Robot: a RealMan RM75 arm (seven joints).
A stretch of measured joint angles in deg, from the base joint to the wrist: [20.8 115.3 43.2 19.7 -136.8 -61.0 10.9]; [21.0 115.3 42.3 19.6 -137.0 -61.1 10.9]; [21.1 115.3 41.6 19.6 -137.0 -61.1 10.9]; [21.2 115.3 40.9 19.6 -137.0 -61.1 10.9]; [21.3 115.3 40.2 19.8 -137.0 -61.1 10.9]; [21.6 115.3 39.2 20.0 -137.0 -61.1 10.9]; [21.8 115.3 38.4 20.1 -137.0 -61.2 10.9]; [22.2 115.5 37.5 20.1 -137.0 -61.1 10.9]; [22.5 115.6 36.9 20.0 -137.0 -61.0 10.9]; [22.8 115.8 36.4 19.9 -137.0 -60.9 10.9]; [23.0 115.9 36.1 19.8 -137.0 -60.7 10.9]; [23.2 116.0 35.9 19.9 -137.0 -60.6 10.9]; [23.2 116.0 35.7 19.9 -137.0 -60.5 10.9]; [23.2 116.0 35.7 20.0 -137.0 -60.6 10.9]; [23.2 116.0 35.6 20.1 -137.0 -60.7 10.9]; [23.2 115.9 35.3 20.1 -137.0 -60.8 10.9]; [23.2 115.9 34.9 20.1 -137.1 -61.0 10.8]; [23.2 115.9 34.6 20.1 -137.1 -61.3 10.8]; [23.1 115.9 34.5 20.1 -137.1 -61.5 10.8]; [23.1 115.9 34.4 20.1 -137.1 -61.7 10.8]
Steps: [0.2 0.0 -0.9 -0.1 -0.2 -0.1 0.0]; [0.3 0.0 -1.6 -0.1 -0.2 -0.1 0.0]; [0.4 0.0 -2.3 -0.1 -0.2 -0.1 0.0]; [0.5 0.0 -3.0 0.1 -0.2 -0.1 0.0]; [0.8 0.0 -4.0 0.3 -0.2 -0.1 0.0]; [1.0 0.0 -4.8 0.4 -0.2 -0.2 0.0]; [1.4 0.2 -5.7 0.4 -0.2 -0.1 0.0]; [1.7 0.3 -6.3 0.3 -0.2 0.0 0.0]; [2.0 0.5 -6.8 0.2 -0.2 0.1 0.0]; [2.2 0.6 -7.1 0.1 -0.2 0.3 0.0]; [2.4 0.7 -7.3 0.2 -0.2 0.4 0.0]; [2.4 0.7 -7.5 0.2 -0.2 0.5 0.0]; [2.4 0.7 -7.5 0.3 -0.2 0.4 0.0]; [2.4 0.7 -7.6 0.4 -0.2 0.3 0.0]; [2.4 0.6 -7.9 0.4 -0.2 0.2 0.0]; [2.4 0.6 -8.3 0.4 -0.3 0.0 -0.1]; [2.4 0.6 -8.6 0.4 -0.3 -0.3 -0.1]; [2.3 0.6 -8.7 0.4 -0.3 -0.5 -0.1]; [2.3 0.6 -8.8 0.4 -0.3 -0.7 -0.1]
